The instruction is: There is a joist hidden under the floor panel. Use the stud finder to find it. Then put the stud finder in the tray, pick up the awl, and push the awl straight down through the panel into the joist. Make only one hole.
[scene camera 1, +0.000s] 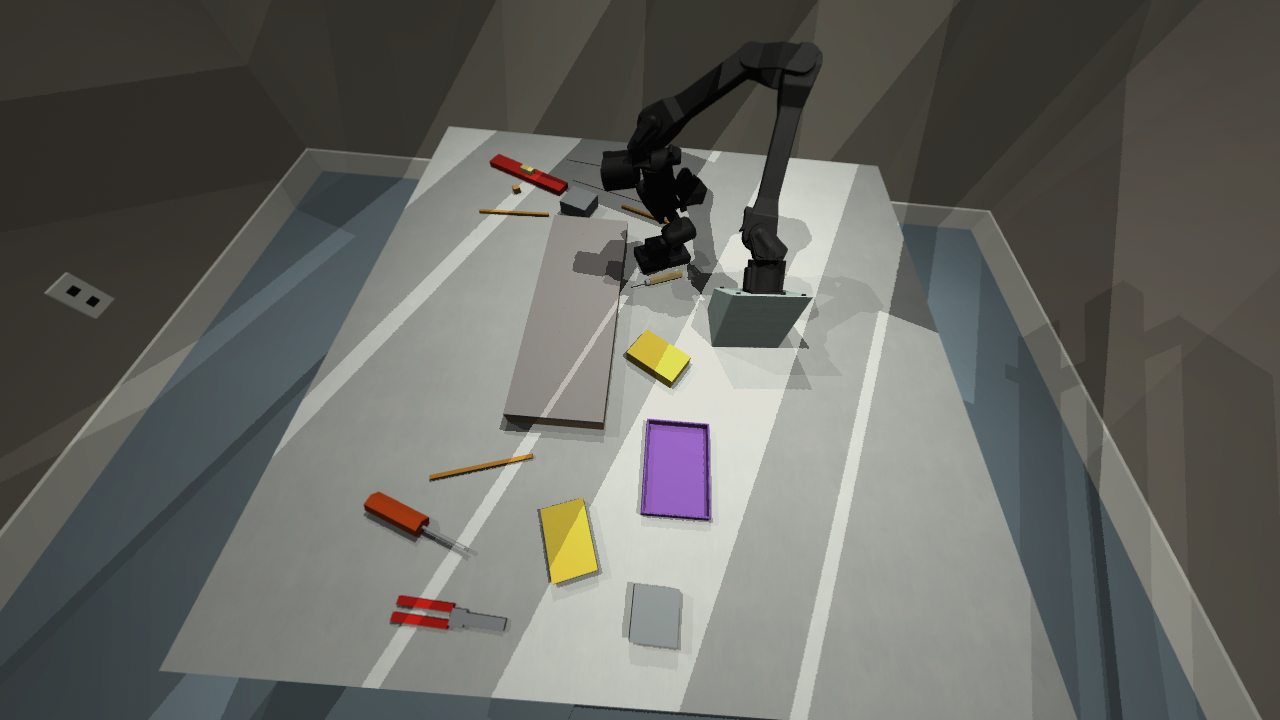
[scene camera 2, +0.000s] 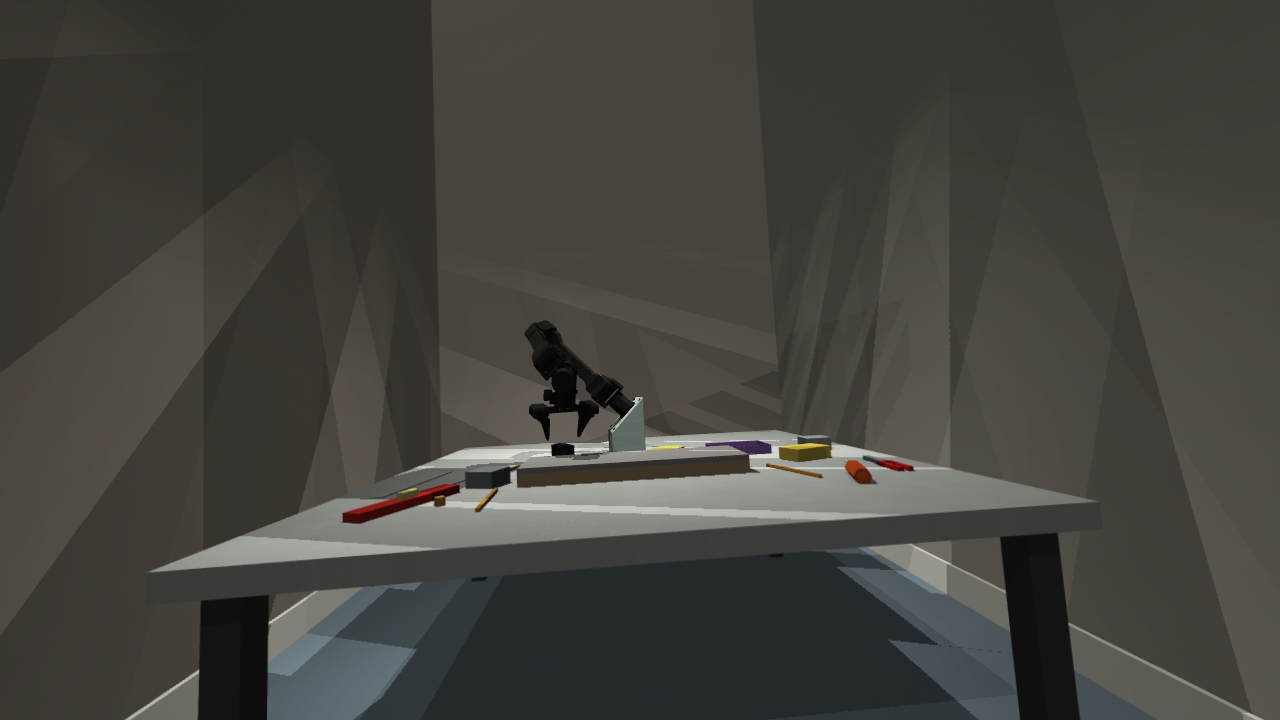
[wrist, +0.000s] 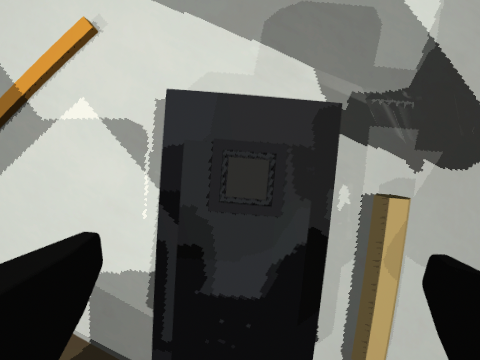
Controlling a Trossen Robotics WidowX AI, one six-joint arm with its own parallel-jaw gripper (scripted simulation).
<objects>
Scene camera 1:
my gripper: 669, 236
stud finder: 654, 255
yellow block: 652, 354
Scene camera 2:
my gripper: 563, 438
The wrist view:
my gripper: 264, 260
stud finder: 246, 185
</objects>
